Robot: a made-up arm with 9 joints. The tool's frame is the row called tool.
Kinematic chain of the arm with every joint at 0, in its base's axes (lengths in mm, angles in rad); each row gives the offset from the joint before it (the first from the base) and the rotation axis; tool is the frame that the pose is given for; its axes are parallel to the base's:
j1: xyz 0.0 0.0 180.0 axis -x
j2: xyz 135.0 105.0 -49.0 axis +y
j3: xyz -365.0 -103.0 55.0 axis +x
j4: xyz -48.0 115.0 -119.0 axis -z
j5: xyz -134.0 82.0 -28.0 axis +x
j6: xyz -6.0 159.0 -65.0 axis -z
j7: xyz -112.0 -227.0 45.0 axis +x
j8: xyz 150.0 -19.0 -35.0 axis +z
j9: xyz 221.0 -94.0 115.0 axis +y
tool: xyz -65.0 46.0 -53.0
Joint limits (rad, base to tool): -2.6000..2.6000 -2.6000..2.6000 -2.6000..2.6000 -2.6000..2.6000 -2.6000..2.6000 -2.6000..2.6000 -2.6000..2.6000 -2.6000..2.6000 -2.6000..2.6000
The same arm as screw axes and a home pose.
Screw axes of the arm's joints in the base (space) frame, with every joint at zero. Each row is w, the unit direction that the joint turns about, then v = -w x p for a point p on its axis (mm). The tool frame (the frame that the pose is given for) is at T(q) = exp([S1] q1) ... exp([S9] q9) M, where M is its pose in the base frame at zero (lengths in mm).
S1: w -1 0 0 v 0.0 -180.0 0.0
S2: w 0 1 0 v -131.0 0.0 135.0
S3: w 1 0 0 v 0.0 186.0 -2.0
S4: w 0 0 -1 v -117.0 -278.0 0.0
S5: w 1 0 0 v 0.0 39.0 -199.0
S6: w 0 0 -1 v -358.0 -418.0 0.0
S7: w 1 0 0 v 0.0 19.0 -131.0
S8: w 0 0 1 v 112.0 380.0 0.0
S9: w 0 1 0 v -99.0 0.0 -159.0
M =
1 0 0 -224.0
0 1 0 64.0
0 0 1 46.0
0 0 0 1
Joint limits (deg, base to tool): -148.97..148.97 -148.97..148.97 -148.97..148.97 -148.97..148.97 -148.97..148.97 -148.97..148.97 -148.97..148.97 -148.97..148.97 -148.97..148.97

